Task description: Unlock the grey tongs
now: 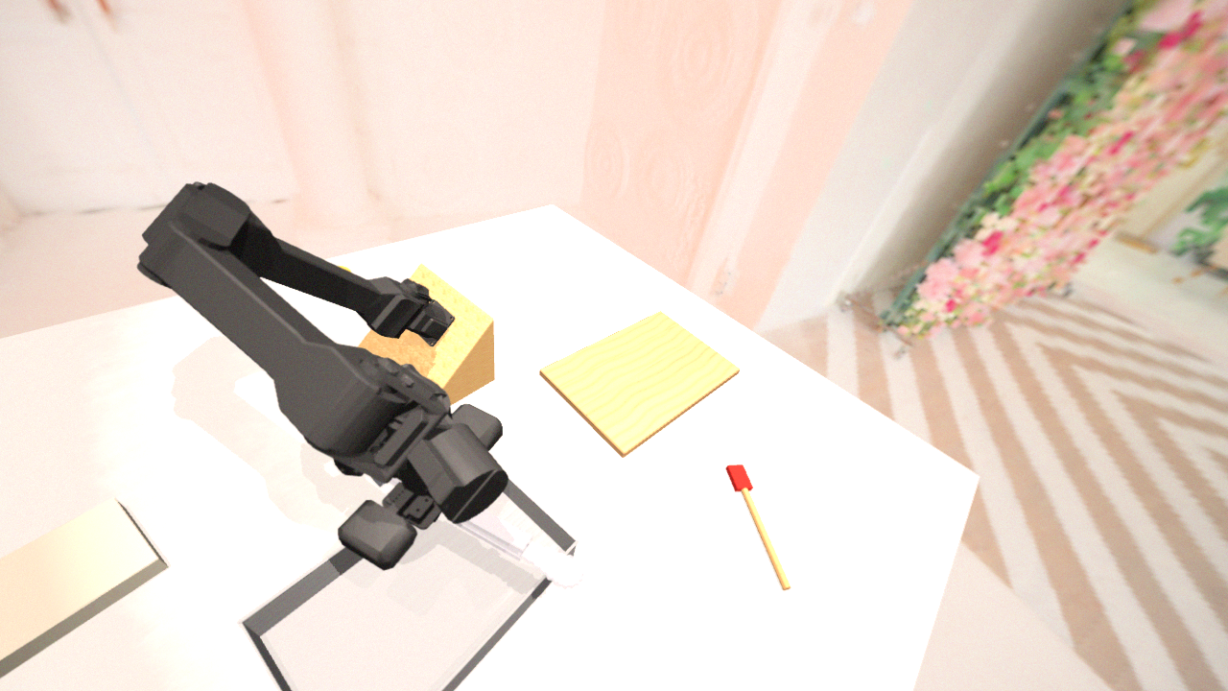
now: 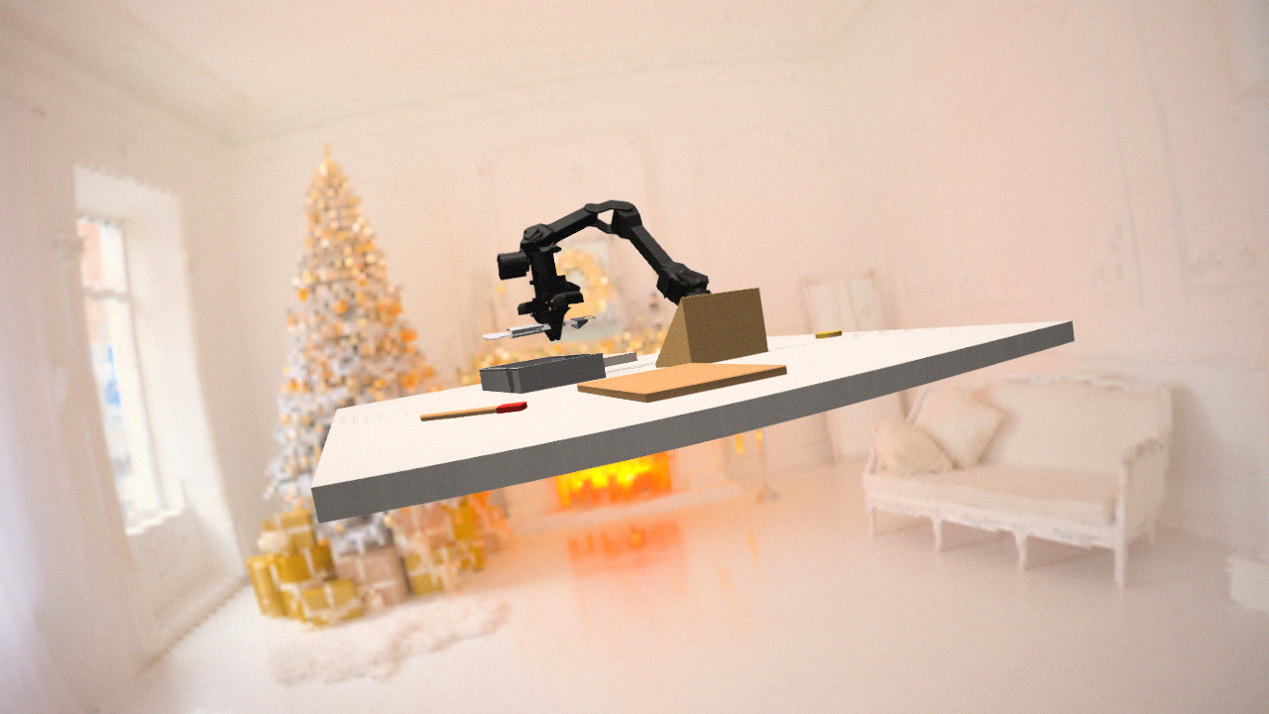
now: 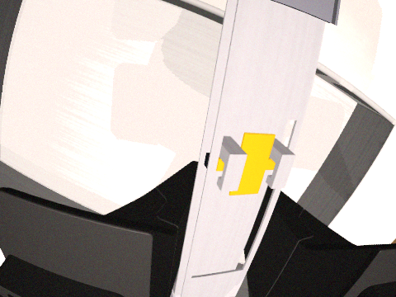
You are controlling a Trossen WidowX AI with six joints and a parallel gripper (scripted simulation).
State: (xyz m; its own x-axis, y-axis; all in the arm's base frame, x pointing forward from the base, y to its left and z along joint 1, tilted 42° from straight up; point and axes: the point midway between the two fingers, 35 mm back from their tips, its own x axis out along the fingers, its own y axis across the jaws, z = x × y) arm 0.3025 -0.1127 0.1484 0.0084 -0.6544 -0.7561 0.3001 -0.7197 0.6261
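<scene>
Now: gripper tip 20 mm past the yellow lock piece, 10 mm to the left of it and 40 mm below it. Also, from my gripper tip: roasting tin (40 mm ahead, 40 mm to the right, 70 mm below); then wooden board (30 mm behind, 480 mm to the left, 90 mm below); then beige slab (250 mm behind, 340 mm to the right, 80 mm below).
</scene>
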